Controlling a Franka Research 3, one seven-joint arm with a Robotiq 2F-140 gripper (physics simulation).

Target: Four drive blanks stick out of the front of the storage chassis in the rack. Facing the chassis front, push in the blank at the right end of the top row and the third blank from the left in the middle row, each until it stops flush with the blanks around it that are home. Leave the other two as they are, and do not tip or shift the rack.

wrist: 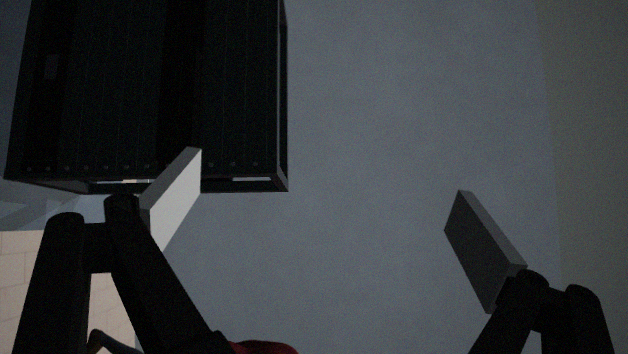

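The dark rack (240,100) fills the upper left of the wrist view, turned on its side in the picture. A broad dark face with faint parallel seams shows, with a row of small round dots near its lower edge. Narrow light gaps show below the dots. The four drive blanks cannot be made out, and I cannot tell the chassis from the rack in this dim view. My gripper (328,191) is wide open with nothing between its fingers. Its left fingertip pad overlaps the rack's lower edge in the picture; whether they touch cannot be told. The right pad is well to the right of the rack.
A grey wall (380,125) stands behind the rack and gripper. Pale tiled floor (17,260) shows at the lower left. Part of a person in red (265,347) shows at the bottom edge, partly hidden by the left finger.
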